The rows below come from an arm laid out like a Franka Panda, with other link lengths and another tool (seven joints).
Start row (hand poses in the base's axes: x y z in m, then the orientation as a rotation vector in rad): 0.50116, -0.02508, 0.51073, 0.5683, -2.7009, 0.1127
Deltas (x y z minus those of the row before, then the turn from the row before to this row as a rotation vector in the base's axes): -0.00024, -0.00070, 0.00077, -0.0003, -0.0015, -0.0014; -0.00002, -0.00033, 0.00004, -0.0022, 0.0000, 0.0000; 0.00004, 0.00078, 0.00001, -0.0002, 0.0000, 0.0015; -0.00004, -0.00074, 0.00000, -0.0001, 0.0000, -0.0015; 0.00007, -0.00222, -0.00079, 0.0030, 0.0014, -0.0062; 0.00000, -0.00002, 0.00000, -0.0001, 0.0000, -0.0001; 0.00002, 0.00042, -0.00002, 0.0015, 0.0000, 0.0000; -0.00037, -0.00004, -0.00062, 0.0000, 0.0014, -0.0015; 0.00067, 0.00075, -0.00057, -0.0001, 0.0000, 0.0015; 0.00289, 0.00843, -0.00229, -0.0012, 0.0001, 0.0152; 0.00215, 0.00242, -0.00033, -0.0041, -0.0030, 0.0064
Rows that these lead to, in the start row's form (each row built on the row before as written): 0.50092, -0.02578, 0.51150, 0.5664, -2.7026, 0.1132; 0.50090, -0.02611, 0.51154, 0.5658, -2.7021, 0.1162; 0.50094, -0.02533, 0.51155, 0.5678, -2.7017, 0.1169; 0.50090, -0.02607, 0.51155, 0.5657, -2.7021, 0.1166; 0.50097, -0.02829, 0.51076, 0.5580, -2.7029, 0.1105; 0.50097, -0.02831, 0.51076, 0.5578, -2.7029, 0.1106; 0.50099, -0.02789, 0.51074, 0.5582, -2.7032, 0.1086; 0.50062, -0.02793, 0.51012, 0.5560, -2.7022, 0.1078; 0.50129, -0.02718, 0.50955, 0.5580, -2.7018, 0.1083; 0.50418, -0.01875, 0.50726, 0.5782, -2.6976, 0.1139; 0.50633, -0.01633, 0.50693, 0.5859, -2.6980, 0.1221
